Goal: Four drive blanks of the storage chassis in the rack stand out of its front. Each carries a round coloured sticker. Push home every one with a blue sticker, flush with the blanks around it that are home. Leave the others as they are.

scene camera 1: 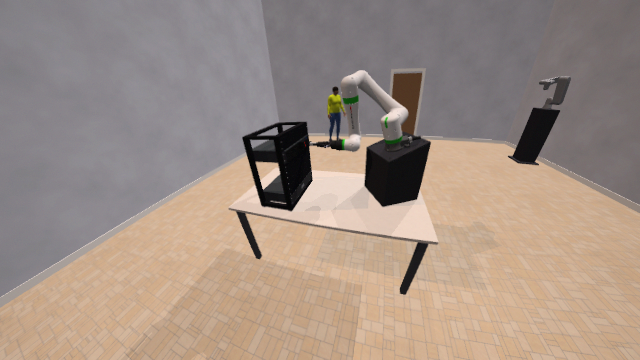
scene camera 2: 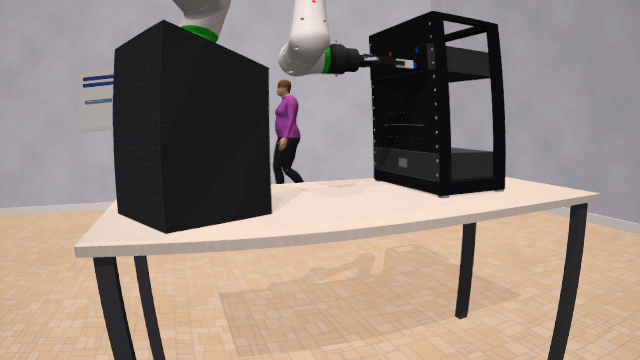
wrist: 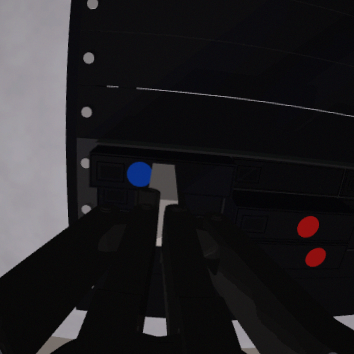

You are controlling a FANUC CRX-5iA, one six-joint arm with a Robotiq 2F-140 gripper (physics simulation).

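Note:
The wrist view shows the rack upside down. A blank with a blue sticker (wrist: 139, 174), the lower blue one in the rack, stands out of the chassis front. My gripper (scene camera 1: 311, 144) (scene camera 2: 409, 64) (wrist: 161, 181) is shut and empty, its pale fingertips in front of this blank beside the sticker; contact cannot be told. Another blue sticker (scene camera 2: 416, 50) shows above the fingertips in scene camera 2; its blank's depth is too small to tell, and the fingers hide it in the wrist view. Two blanks with red stickers (wrist: 308, 226) (wrist: 315, 257) stand out to the side.
The black rack (scene camera 1: 287, 180) (scene camera 2: 442, 115) stands on the table (scene camera 1: 340, 220) (scene camera 2: 320, 212), with another unit (scene camera 2: 417, 167) at its bottom. The arm's black pedestal (scene camera 1: 397, 172) (scene camera 2: 215, 140) stands opposite. Unstickered blanks adjoin the blue one. Two people stand beyond the table.

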